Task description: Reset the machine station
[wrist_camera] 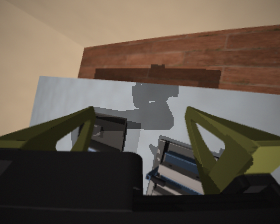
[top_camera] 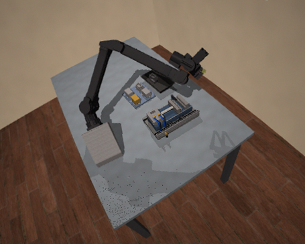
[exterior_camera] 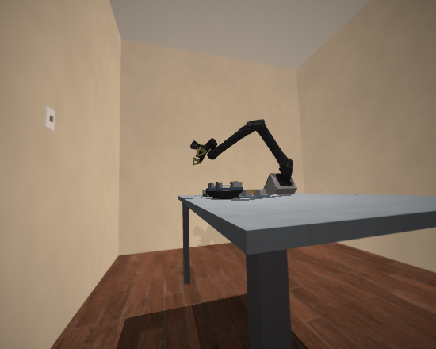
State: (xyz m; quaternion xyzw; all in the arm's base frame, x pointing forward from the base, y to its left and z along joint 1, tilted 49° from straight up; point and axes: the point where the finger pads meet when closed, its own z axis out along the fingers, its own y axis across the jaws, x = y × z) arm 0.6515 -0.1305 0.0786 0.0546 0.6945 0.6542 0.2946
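My gripper is now 35 cm past the yellow brass blank, 24 cm above it and 19 cm to the right of it. From my hand the other things lie so: blue vise base (23 cm below, 21 cm behind, 5 cm to the right).
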